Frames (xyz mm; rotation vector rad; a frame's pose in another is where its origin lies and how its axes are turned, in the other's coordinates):
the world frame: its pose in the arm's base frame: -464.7 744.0 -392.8 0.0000 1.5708 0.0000
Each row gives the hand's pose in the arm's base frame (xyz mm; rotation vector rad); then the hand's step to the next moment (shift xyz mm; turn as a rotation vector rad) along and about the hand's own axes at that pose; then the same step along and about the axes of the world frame.
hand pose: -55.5 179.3 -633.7 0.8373 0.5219 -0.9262
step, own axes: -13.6 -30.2 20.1 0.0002 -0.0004 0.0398
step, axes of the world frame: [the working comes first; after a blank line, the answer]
step, axes of the arm's base frame: -32.0 -19.8 9.4 0.0015 -0.0325 0.0229

-9.4 -19.8 -32.0 -0.0229 -0.0325 0.0015
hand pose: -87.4 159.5 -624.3 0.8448 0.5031 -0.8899
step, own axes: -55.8 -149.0 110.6 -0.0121 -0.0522 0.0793
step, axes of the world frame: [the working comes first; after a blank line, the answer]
step, axes of the arm's base frame: -150.1 -115.9 39.8 -0.0467 -0.0770 0.0324

-39.8 -115.9 -150.1 -0.0324 -0.0770 -0.0467
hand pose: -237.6 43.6 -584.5 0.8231 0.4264 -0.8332
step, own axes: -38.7 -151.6 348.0 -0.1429 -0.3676 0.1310
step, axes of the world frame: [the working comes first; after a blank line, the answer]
step, axes of the arm's base frame: -135.0 -313.9 169.8 -0.3744 -0.1803 -0.0019

-169.8 -313.9 -135.0 0.0019 -0.1803 -0.3744
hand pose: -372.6 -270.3 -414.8 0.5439 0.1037 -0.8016
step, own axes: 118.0 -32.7 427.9 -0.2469 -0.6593 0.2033
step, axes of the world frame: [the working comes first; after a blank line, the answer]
step, axes of the arm's base frame: 10.8 -309.8 319.3 -0.6614 -0.3137 -0.0332

-319.3 -309.8 10.8 0.0332 -0.3137 -0.6614
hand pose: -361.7 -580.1 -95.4 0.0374 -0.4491 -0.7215
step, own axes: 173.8 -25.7 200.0 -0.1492 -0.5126 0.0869
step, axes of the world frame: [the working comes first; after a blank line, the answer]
step, axes of the arm's base frame: 16.6 -107.7 242.9 -0.4569 -0.2800 -0.0738

-242.9 -107.7 16.6 0.0738 -0.2800 -0.4569
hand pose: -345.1 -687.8 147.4 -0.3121 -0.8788 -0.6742
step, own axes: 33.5 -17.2 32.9 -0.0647 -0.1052 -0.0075
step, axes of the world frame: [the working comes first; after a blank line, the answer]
step, axes of the arm's base frame: -16.0 -9.9 46.3 -0.0939 -0.0564 -0.0576

-46.3 -9.9 -16.0 0.0576 -0.0564 -0.0939
